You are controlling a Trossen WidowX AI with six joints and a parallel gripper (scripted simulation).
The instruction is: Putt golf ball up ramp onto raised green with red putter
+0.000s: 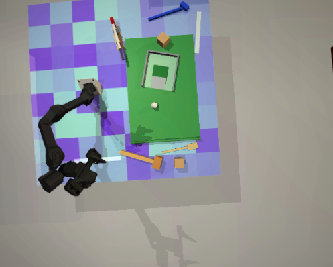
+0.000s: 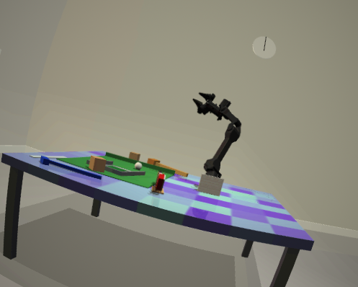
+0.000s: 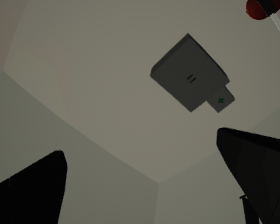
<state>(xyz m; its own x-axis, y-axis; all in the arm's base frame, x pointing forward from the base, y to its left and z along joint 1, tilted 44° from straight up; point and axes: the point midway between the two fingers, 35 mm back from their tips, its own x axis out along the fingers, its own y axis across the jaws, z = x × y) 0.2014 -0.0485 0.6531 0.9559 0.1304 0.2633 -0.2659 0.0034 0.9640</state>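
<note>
Now: the red putter 77 cm to the left of my gripper tip, 47 cm below it and 5 cm ahead of it. From my gripper tip the other things lie so: white bar: 75 cm to the left, 61 cm ahead, 52 cm below; green mat: 52 cm below, 41 cm to the left, 29 cm ahead; white golf ball: 50 cm below, 30 cm to the left, 22 cm ahead.
</note>
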